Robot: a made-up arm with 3 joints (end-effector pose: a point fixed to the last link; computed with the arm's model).
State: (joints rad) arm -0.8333 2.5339 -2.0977
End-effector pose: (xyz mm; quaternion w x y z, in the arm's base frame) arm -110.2 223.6 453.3 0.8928 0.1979 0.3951 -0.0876
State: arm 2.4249 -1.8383 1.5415
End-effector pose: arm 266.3 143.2 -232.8 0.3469 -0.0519 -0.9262 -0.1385
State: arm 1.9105 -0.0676 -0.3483
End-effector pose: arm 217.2 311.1 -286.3 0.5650 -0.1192 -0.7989 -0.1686
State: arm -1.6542 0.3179 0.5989
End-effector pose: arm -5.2 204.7 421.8 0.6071 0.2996 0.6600 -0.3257
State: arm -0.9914 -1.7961 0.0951
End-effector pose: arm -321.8 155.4 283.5 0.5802 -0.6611 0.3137 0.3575
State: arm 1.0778 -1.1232 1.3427
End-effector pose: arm -164.4 123.7 -303.1 0.8531 0.0940 -0.5101 0.0562
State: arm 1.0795 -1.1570 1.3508
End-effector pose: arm -165.7 123.9 -302.3 0.8538 0.0830 -0.5115 0.0497
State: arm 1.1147 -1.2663 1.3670
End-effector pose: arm -159.6 126.2 -305.0 0.8476 0.0427 -0.5283 0.0266
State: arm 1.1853 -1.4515 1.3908
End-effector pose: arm -144.9 132.2 -311.3 0.8291 -0.0252 -0.5583 -0.0169
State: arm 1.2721 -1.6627 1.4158
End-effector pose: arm -124.4 141.9 -319.3 0.7983 -0.0991 -0.5895 -0.0731
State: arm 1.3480 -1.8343 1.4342
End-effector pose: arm -104.0 151.8 -326.1 0.7657 -0.1553 -0.6117 -0.1240
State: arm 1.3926 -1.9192 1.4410
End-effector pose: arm -90.4 157.4 -329.8 0.7454 -0.1817 -0.6231 -0.1519
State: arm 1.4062 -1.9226 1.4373
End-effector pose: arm -85.1 158.0 -331.1 0.7405 -0.1833 -0.6276 -0.1554
